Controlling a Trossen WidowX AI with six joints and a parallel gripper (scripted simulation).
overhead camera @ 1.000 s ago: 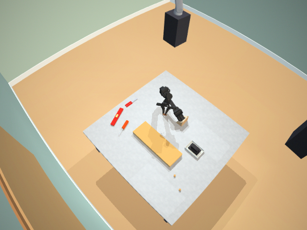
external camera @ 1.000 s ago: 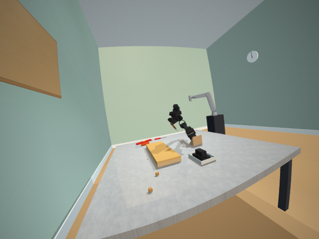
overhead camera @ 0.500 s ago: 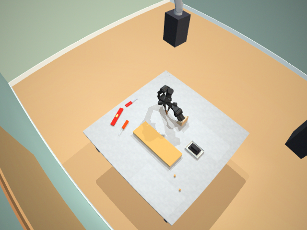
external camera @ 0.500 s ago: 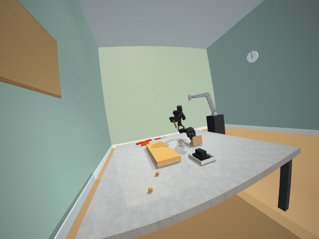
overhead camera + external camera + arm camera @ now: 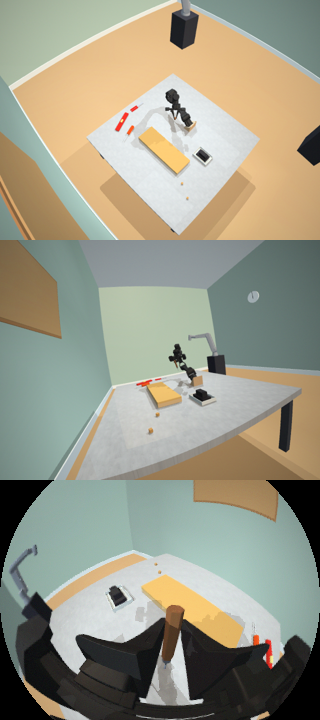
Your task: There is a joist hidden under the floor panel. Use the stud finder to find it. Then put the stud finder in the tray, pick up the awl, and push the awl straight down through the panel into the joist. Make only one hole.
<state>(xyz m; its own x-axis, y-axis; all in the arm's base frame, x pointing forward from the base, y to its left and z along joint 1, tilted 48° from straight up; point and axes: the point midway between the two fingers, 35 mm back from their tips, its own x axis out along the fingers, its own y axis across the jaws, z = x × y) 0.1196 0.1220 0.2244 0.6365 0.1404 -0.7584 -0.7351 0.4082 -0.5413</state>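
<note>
Now: gripper tip 20 mm past the brown-handled awl, 20 mm to the left of it and 50 mm above it. From my gripper tip the other things lie so: black stud finder: 40 mm behind, 400 mm to the left, 210 mm below; orange-handled screwdriver: 380 mm ahead, 260 mm to the right, 240 mm below; white tray: 40 mm behind, 380 mm to the left, 240 mm below.
</note>
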